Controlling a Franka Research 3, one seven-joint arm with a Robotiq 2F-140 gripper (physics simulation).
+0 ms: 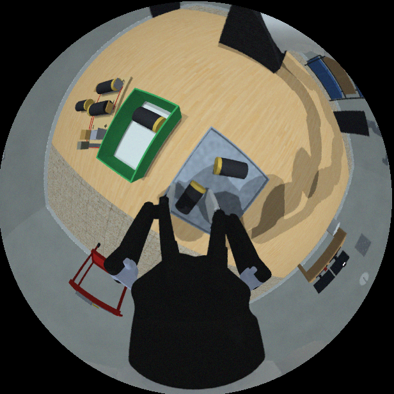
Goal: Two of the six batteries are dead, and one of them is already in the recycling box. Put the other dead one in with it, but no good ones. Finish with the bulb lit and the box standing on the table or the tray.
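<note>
The green recycling box (116, 167) stands on the table, left of centre, with one black battery with a gold end (146, 118) lying in it. The grey-blue tray (256, 179) lies right of it. One battery (232, 168) lies on the tray's far part; another battery (186, 201) lies on its near part. My gripper (190, 192) is partly open above the near battery, its fingertips on either side of it, not gripping it. Three more batteries (106, 86) (100, 108) (82, 105) lie at the far left by red circuit lines. I cannot make out a lit bulb.
Small blocks (97, 134) (83, 145) stand by the red lines, left of the box. A thin strip (123, 95) runs between the batteries and the box. A black block-like base (250, 40) stands at the far edge. A red frame (80, 290) is beyond the near left table edge.
</note>
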